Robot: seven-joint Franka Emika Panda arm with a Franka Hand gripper.
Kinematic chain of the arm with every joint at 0, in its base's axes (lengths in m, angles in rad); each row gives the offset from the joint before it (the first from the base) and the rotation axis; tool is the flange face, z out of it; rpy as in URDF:
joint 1: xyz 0 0 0.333 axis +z
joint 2: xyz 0 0 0 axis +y
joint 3: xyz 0 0 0.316 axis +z
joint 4: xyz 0.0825 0 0 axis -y
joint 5: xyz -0.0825 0 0.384 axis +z
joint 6: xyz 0 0 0 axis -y
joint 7: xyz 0.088 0 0 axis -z
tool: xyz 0 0 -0.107 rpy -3.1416 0 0
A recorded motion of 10 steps. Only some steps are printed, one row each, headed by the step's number.
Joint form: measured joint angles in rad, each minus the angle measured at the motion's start. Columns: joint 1, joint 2, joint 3, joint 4, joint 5, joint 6, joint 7.
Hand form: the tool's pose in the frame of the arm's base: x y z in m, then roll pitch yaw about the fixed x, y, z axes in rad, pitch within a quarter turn. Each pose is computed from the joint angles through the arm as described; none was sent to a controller.
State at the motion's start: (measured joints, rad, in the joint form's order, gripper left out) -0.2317 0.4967 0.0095 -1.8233 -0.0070 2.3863 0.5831
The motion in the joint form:
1: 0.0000 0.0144 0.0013 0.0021 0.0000 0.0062 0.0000
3: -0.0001 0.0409 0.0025 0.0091 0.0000 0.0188 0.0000
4: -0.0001 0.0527 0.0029 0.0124 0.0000 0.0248 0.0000
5: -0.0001 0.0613 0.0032 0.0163 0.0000 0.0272 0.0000
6: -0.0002 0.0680 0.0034 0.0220 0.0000 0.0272 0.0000
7: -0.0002 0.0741 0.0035 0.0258 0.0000 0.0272 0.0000
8: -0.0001 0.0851 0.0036 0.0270 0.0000 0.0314 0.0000
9: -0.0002 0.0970 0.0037 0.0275 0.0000 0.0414 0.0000
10: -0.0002 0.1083 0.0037 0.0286 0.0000 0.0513 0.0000
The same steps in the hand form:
1: 0.6396 -0.1442 0.2615 -3.1082 -0.0502 -0.8014
3: 0.6411 -0.1439 0.2483 -3.1112 -0.0439 -0.8004
4: 0.6418 -0.1438 0.2425 -3.1123 -0.0416 -0.8000
5: 0.6425 -0.1438 0.2387 -3.1133 -0.0395 -0.7997
6: 0.6436 -0.1440 0.2367 -3.1137 -0.0386 -0.7997
7: 0.6443 -0.1440 0.2343 -3.1149 -0.0366 -0.7996
8: 0.6440 -0.1438 0.2279 -3.1178 -0.0318 -0.7993
9: 0.6439 -0.1438 0.2212 -3.1184 -0.0305 -0.7994
10: 0.6440 -0.1438 0.2151 -3.1184 -0.0302 -0.7994

